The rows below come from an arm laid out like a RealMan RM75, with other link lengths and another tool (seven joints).
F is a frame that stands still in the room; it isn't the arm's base.
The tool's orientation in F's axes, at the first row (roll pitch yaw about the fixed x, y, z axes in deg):
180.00, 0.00, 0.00
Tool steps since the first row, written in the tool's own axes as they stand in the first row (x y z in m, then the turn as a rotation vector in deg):
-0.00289, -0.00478, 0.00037, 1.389, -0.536, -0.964
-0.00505, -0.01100, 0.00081, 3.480, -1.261, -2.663
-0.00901, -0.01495, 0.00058, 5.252, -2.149, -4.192
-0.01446, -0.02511, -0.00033, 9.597, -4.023, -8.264
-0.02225, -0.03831, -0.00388, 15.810, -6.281, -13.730
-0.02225, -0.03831, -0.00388, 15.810, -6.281, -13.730
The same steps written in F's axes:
-0.00289, 0.00478, -0.00037, 1.389, 0.536, 0.964
-0.00505, 0.01100, -0.00081, 3.480, 1.261, 2.663
-0.00901, 0.01495, -0.00058, 5.252, 2.149, 4.192
-0.01446, 0.02511, 0.00033, 9.597, 4.023, 8.264
-0.02225, 0.03831, 0.00388, 15.810, 6.281, 13.730
-0.02225, 0.03831, 0.00388, 15.810, 6.281, 13.730

